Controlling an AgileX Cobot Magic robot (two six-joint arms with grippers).
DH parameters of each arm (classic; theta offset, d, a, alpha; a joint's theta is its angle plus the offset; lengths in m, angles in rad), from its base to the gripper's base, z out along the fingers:
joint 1: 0 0.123 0 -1.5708
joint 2: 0.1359 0 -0.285 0
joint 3: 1.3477 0 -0.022 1.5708
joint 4: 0 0.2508 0 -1.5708
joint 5: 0 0 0.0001 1.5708
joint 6: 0 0.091 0 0
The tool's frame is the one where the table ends.
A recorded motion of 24 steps. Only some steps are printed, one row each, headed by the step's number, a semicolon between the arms.
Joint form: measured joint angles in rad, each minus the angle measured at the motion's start. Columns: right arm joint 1, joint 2, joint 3, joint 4, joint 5, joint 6; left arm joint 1, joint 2, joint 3, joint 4, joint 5, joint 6.
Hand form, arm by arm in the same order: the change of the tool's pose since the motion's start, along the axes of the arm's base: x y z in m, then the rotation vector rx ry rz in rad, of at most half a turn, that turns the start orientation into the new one. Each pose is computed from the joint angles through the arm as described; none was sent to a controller.
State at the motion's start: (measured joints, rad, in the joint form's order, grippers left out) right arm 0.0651 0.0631 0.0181 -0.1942 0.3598 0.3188; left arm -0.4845 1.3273 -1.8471 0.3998 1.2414 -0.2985
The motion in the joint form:
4: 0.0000 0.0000 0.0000 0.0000 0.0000 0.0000; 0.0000 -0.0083 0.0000 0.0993 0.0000 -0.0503
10: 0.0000 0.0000 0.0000 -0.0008 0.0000 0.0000; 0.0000 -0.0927 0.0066 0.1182 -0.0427 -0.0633
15: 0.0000 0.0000 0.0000 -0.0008 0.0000 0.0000; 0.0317 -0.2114 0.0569 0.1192 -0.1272 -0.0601
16: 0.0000 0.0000 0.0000 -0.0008 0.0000 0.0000; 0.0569 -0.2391 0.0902 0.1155 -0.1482 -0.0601
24: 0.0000 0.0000 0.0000 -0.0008 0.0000 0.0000; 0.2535 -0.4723 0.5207 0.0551 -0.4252 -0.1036
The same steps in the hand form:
4: 0.0000 0.0000 0.0000 0.0000 0.0000 0.0000; -0.0012 0.0093 0.0049 0.0249 -0.0458 0.0828
10: 0.0000 0.0000 0.0000 -0.0008 -0.0001 0.0000; -0.0293 0.0250 0.0248 -0.0207 -0.1594 0.0858
15: 0.0000 0.0000 0.0000 -0.0008 -0.0001 0.0000; -0.0641 0.0472 0.0398 -0.0621 -0.2971 0.0872
16: 0.0000 0.0000 0.0000 -0.0008 -0.0001 0.0000; -0.0688 0.0529 0.0375 -0.0618 -0.3109 0.1020
24: 0.0000 0.0000 0.0000 -0.0008 -0.0001 0.0000; -0.0886 0.0773 -0.0236 -0.0825 -0.3702 0.1718

